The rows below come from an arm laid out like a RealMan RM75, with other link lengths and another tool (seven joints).
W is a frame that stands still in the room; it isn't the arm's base.
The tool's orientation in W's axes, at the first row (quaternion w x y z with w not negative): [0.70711 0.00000 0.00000 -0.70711]
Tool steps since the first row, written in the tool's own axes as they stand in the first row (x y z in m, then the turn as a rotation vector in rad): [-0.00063 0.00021 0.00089 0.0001 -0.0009 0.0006]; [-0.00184 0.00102 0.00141 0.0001 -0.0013 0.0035]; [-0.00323 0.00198 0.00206 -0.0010 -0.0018 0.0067]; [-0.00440 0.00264 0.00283 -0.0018 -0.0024 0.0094]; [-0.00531 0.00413 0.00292 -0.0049 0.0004 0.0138]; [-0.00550 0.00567 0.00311 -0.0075 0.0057 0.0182]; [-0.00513 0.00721 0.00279 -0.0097 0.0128 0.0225]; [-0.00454 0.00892 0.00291 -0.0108 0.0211 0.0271]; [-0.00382 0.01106 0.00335 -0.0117 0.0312 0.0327]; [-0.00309 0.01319 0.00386 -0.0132 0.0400 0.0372]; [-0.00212 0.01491 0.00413 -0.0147 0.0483 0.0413]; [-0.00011 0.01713 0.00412 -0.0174 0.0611 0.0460]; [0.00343 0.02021 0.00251 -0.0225 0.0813 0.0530]
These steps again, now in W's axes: [0.00021 0.00063 0.00089 -0.0009 -0.0001 0.0006]; [0.00102 0.00184 0.00141 -0.0013 -0.0001 0.0035]; [0.00198 0.00323 0.00206 -0.0018 0.0010 0.0067]; [0.00264 0.00440 0.00283 -0.0024 0.0018 0.0094]; [0.00413 0.00531 0.00292 0.0004 0.0049 0.0138]; [0.00567 0.00550 0.00311 0.0057 0.0075 0.0182]; [0.00721 0.00513 0.00279 0.0128 0.0097 0.0225]; [0.00892 0.00454 0.00291 0.0211 0.0108 0.0271]; [0.01106 0.00382 0.00335 0.0312 0.0117 0.0327]; [0.01319 0.00309 0.00386 0.0400 0.0132 0.0372]; [0.01491 0.00212 0.00413 0.0483 0.0147 0.0413]; [0.01713 0.00011 0.00412 0.0611 0.0174 0.0460]; [0.02021 -0.00343 0.00251 0.0813 0.0225 0.0530]
